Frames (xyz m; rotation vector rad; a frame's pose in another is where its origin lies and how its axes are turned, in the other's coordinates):
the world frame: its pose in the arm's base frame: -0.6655 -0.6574 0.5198 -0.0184 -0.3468 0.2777
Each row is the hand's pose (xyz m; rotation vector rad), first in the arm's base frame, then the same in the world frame.
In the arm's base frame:
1: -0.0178 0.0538 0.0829 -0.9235 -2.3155 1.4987
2: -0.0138 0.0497 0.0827 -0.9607 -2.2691 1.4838
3: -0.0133 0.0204 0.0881 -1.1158 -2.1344 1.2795
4: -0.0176 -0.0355 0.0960 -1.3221 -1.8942 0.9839
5: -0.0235 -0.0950 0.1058 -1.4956 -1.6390 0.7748
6: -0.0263 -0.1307 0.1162 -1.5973 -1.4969 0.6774
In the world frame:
1: 0.6326 0.5406 -0.6509 -0.8594 -1.8702 1.3917
2: 0.6351 0.5356 -0.6524 -0.8901 -1.8222 1.3825
3: 0.6294 0.5070 -0.6466 -1.0506 -1.6720 1.2182
4: 0.6129 0.4538 -0.6360 -1.2680 -1.4156 0.9756
5: 0.5947 0.3975 -0.6231 -1.4432 -1.1518 0.8073
6: 0.5859 0.3632 -0.6113 -1.5433 -1.0060 0.7338

